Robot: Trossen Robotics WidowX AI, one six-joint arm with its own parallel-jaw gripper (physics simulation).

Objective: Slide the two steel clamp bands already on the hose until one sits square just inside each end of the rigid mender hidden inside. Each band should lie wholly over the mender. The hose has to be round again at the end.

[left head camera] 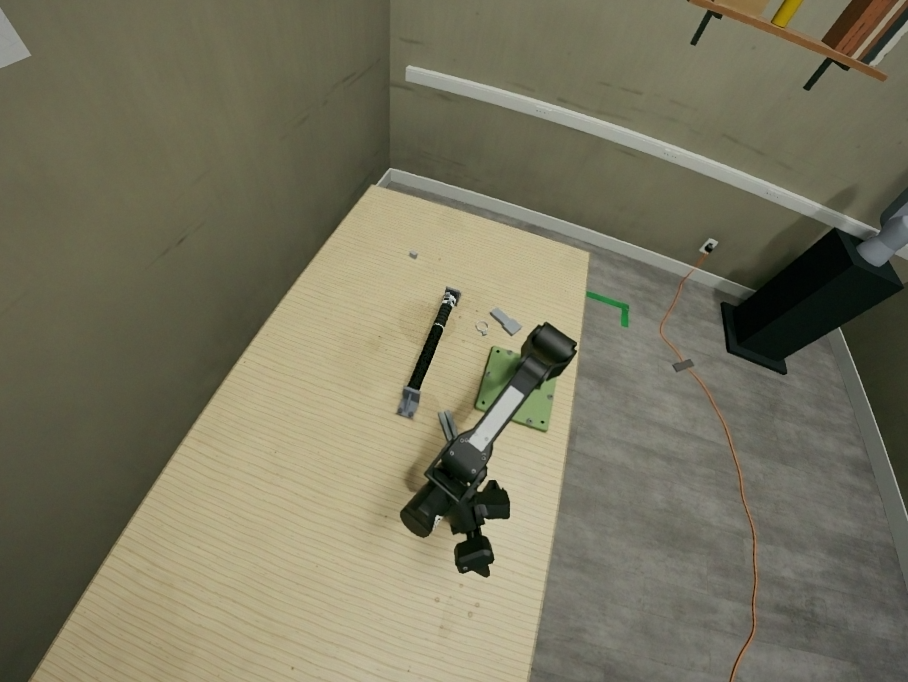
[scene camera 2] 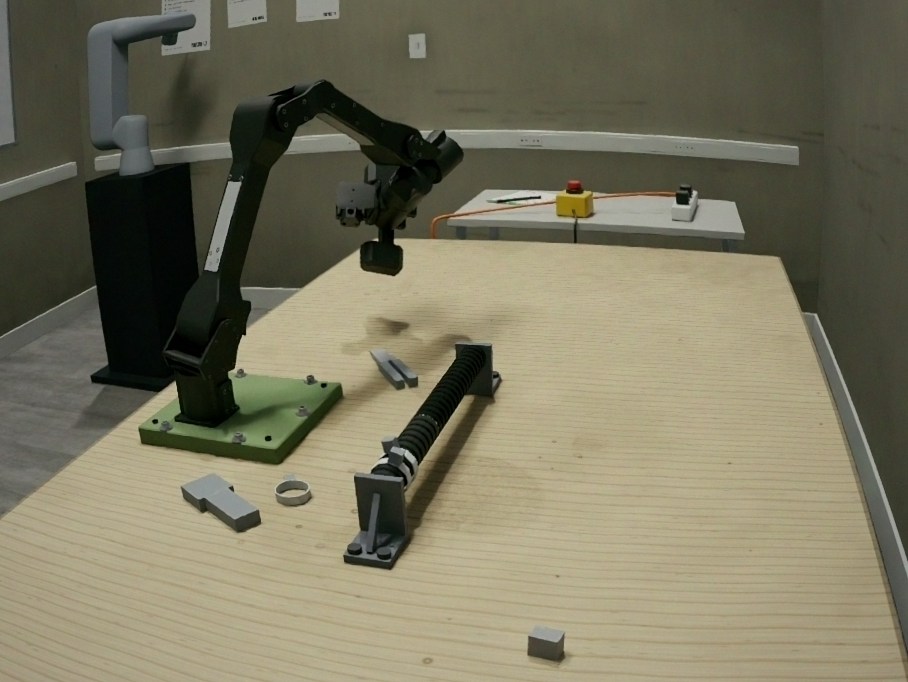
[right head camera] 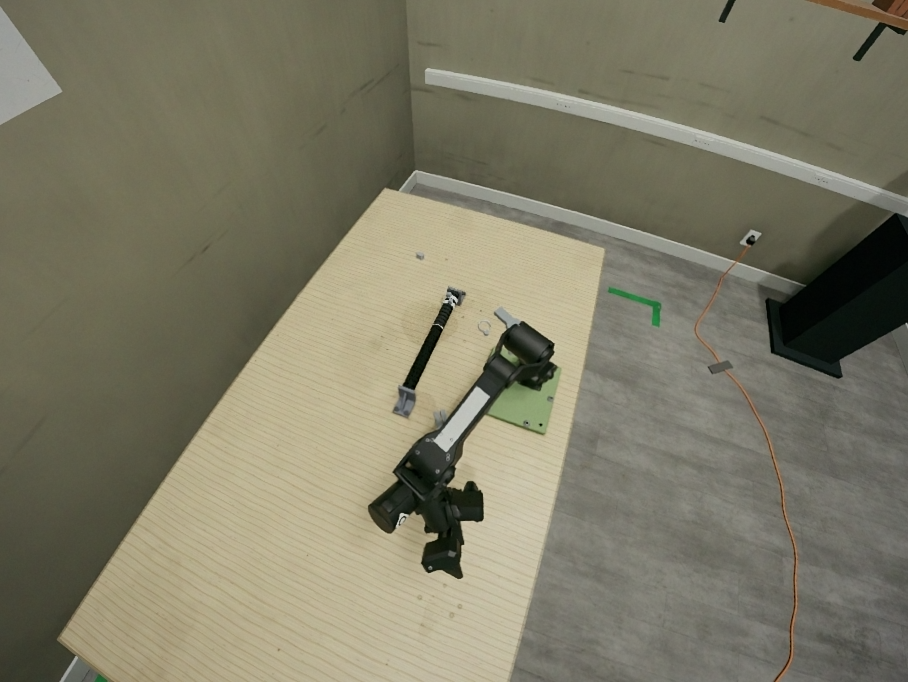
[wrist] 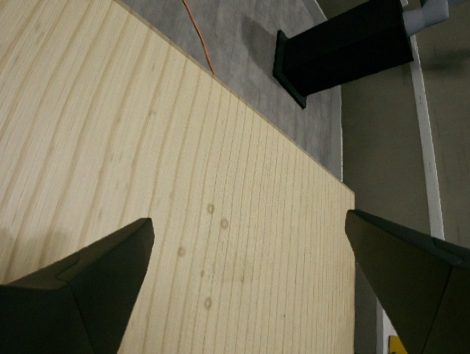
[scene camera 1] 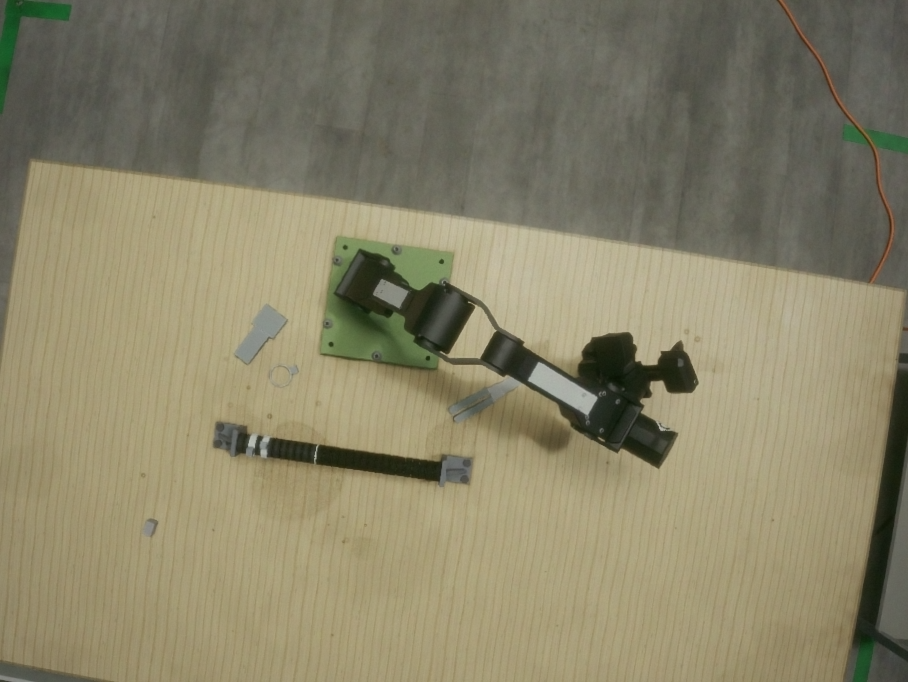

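Note:
The black ribbed hose (left head camera: 427, 353) (right head camera: 424, 357) (scene camera 1: 374, 462) (scene camera 2: 444, 400) runs straight between two grey end brackets (scene camera 1: 458, 470) (scene camera 2: 380, 506). Two steel bands, one (scene camera 1: 251, 444) beside the bracket at the left in scene camera 1 and the other (scene camera 1: 264, 446) slightly inboard, are close together around the hose. A thin white line (scene camera 1: 315, 454) crosses the hose further along. The mender is hidden inside; its ends cannot be seen. No squashing of the hose shows at this distance. My gripper (wrist: 250, 224) is open and empty, above the table, beyond the bracket farthest from the bands.
A forked grey tool (scene camera 1: 469, 405) (scene camera 2: 394, 369) lies near that bracket. A loose ring clamp (scene camera 2: 293, 501) and a flat grey stepped piece (scene camera 1: 262, 332) (scene camera 2: 227, 506) lie beside the banded end. A small grey block (scene camera 1: 149, 527) (scene camera 2: 546, 643) lies apart. My arm stands on a green plate (scene camera 1: 352, 337) (scene camera 2: 293, 400).

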